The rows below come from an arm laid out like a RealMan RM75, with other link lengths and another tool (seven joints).
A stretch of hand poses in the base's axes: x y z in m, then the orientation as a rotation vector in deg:
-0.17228 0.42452 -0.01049 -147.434 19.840 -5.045
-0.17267 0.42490 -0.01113 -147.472 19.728 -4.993
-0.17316 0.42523 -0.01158 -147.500 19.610 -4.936
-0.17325 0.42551 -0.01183 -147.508 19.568 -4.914
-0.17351 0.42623 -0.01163 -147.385 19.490 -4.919
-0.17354 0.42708 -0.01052 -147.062 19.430 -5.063
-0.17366 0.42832 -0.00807 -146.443 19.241 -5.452
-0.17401 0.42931 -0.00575 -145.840 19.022 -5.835
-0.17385 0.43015 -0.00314 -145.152 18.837 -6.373
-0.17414 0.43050 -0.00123 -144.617 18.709 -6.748
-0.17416 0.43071 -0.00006 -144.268 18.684 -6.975
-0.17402 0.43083 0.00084 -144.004 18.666 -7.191
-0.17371 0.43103 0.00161 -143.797 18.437 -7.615
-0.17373 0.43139 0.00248 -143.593 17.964 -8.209
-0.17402 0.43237 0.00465 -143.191 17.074 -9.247
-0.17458 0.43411 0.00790 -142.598 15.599 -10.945
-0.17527 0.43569 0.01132 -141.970 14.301 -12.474
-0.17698 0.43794 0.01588 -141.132 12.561 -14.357
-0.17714 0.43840 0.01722 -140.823 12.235 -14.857
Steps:
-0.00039 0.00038 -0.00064 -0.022 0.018 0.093
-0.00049 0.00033 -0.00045 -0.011 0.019 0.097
-0.00009 0.00028 -0.00025 -0.002 0.008 0.035
-0.00026 0.00072 0.00020 0.127 -0.036 0.046
-0.00003 0.00085 0.00111 0.306 -0.156 -0.008
-0.00012 0.00124 0.00245 0.577 -0.395 0.014
-0.00035 0.00099 0.00232 0.563 -0.397 0.038
0.00016 0.00084 0.00261 0.624 -0.511 -0.025
-0.00029 0.00035 0.00191 0.488 -0.365 -0.021
-0.00002 0.00021 0.00117 0.316 -0.213 -0.052
0.00014 0.00012 0.00090 0.233 -0.192 -0.050
0.00031 0.00020 0.00077 0.163 -0.382 0.057
-0.00002 0.00036 0.00087 0.150 -0.560 0.194
-0.00029 0.00098 0.00217 0.302 -1.002 0.382
-0.00056 0.00174 0.00325 0.409 -1.639 0.643
-0.00069 0.00158 0.00342 0.437 -1.486 0.556
-0.00171 0.00225 0.00456 0.571 -1.882 0.788
-0.00016 0.00046 0.00134 0.232 -0.479 0.112

